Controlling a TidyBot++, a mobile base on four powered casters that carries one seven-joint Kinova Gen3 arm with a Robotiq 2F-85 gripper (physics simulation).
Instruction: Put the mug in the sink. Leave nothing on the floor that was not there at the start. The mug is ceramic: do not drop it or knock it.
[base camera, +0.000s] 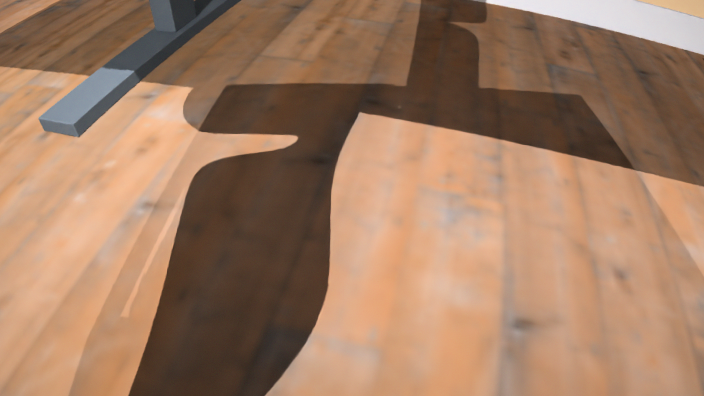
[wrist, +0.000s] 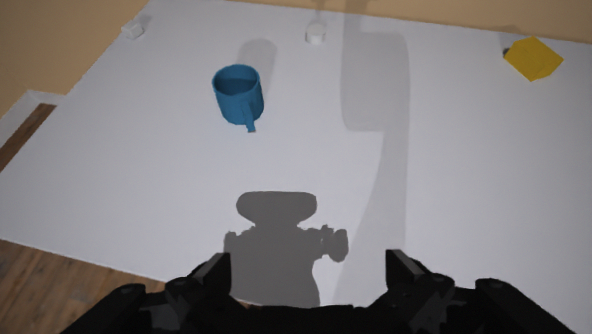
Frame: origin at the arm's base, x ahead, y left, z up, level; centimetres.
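Where they show: gripper, fingertip midpoint: (wrist: 307, 268).
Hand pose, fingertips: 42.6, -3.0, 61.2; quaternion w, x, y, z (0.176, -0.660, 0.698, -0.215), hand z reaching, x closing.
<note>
After its pixels a point has its place, as x, y, z.
A blue mug (wrist: 239, 97) @[77.4, 5.7, 40.2] stands upright on the white table top (wrist: 150, 175) @[66.8, 23.3, 32.4] in the wrist view, left of centre towards the back. Its handle points to the near side, slightly right. My gripper (wrist: 307, 268) @[42.6, -3.0, 61.2] is open and empty above the table's near part. The mug lies beyond the fingertips and a little to the left, apart from them. The gripper's shadow falls on the table between the fingers. The sink does not show in either view.
A yellow block (wrist: 533, 58) @[88.1, -58.5, 36.6] is at the table's back right. A small white cylinder (wrist: 315, 33) @[103.4, -11.3, 34.8] and a small white block (wrist: 133, 29) @[109.8, 35.3, 34.8] stand near the back edge. A grey table foot (base camera: 100, 95) rests on the wooden floor (base camera: 425, 250) @[36.9, -9.6, -39.6] at the upper left of the base view.
</note>
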